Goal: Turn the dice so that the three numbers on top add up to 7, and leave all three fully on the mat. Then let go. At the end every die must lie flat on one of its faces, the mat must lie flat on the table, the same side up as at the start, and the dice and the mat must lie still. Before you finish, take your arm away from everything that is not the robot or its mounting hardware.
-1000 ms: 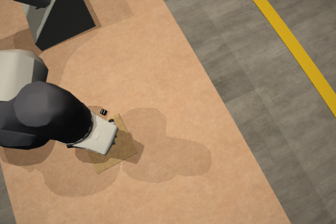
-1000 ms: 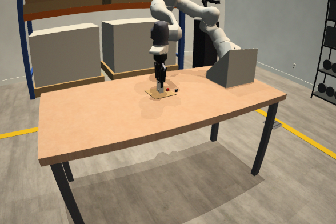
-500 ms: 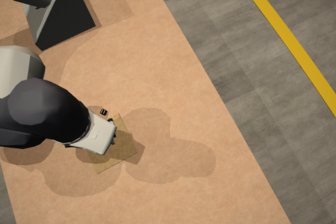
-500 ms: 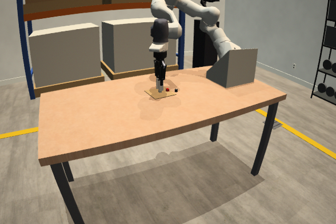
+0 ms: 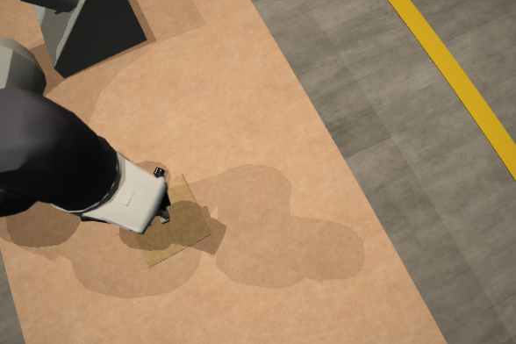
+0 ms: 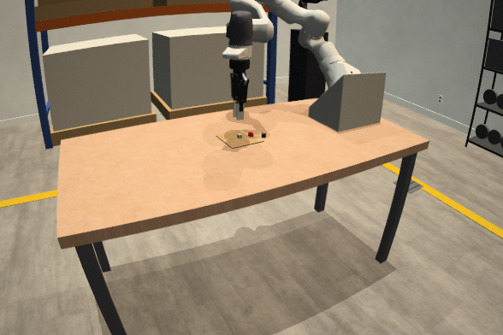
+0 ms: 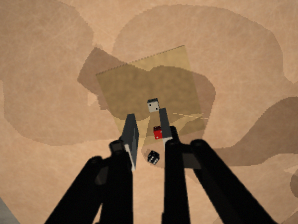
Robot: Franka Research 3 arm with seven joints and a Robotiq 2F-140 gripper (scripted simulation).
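Now: hand 11 cm above the black die, 10 cm past it and 3 cm to the right of it. Also, from my hand: red die: 11 cm below, 6 cm behind; tan mat: 12 cm below, 1 cm behind; white die: 11 cm below, 1 cm behind.
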